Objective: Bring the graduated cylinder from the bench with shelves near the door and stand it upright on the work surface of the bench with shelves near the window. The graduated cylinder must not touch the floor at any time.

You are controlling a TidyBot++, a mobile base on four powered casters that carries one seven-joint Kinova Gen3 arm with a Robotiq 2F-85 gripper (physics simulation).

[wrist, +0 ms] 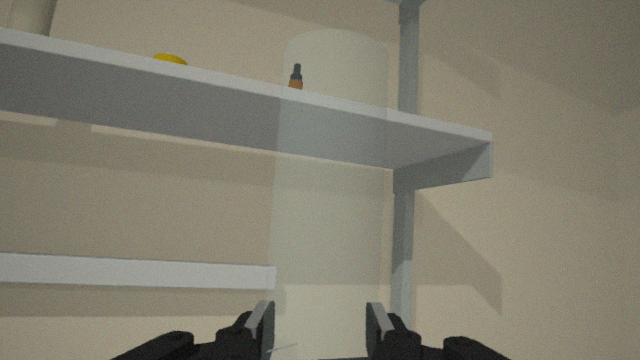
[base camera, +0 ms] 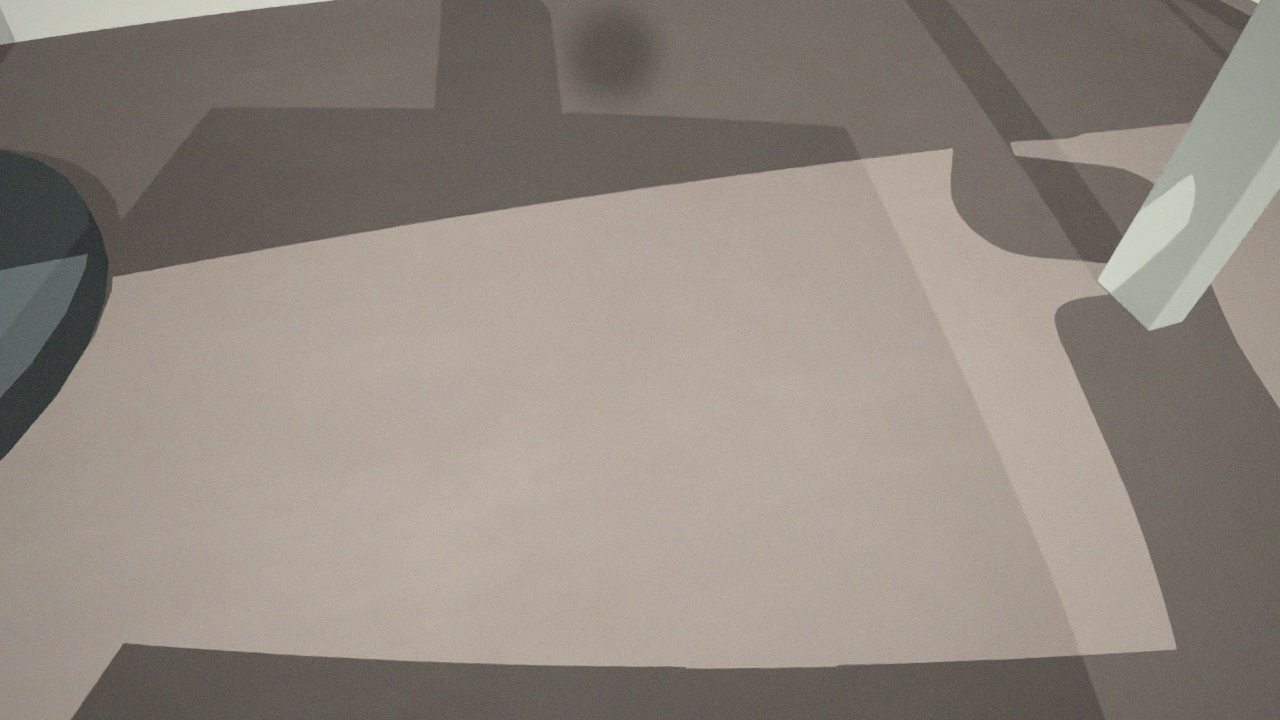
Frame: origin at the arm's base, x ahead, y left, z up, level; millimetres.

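Seen in the pictures: gripper, between the fingertips: (wrist: pixel 320 322).
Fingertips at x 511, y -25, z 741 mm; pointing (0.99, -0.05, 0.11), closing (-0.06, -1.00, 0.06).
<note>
Offsets run from my fingertips to a thing's middle. "spot": to the spot under its first point. Level surfaces: height alone.
My gripper (wrist: pixel 320 322) is shut on the graduated cylinder @(spot: 2 mm left, 55 mm back, 47 mm up) (wrist: pixel 330 215), a large, see-through, pale tube that rises from between the fingers up the middle of the wrist view. It looks roughly upright in that view, and the shelf and wall show through it. Its lower end is hidden below the fingers. Behind it is a bench's shelf @(215 mm up) (wrist: pixel 150 100), seen from below, with a grey upright post (wrist: pixel 408 65). The bench's work surface cannot be made out in the wrist view. The gripper and the cylinder do not show in the base camera view.
On the shelf stand an orange bottle with a dark cap (wrist: pixel 296 77), a yellow-topped thing @(246 mm left, 348 mm ahead, 264 mm up) (wrist: pixel 170 59) and a pale cylindrical thing @(468 mm left, 331 mm ahead, 323 mm up) (wrist: pixel 31 16). A white rail (wrist: pixel 135 271) runs below. In the base camera view, a pale leg @(spot: 376 mm right, 15 mm back, 1023 mm down) (base camera: pixel 1208 188) stands at right and a dark round object (base camera: pixel 44 214) at left.
</note>
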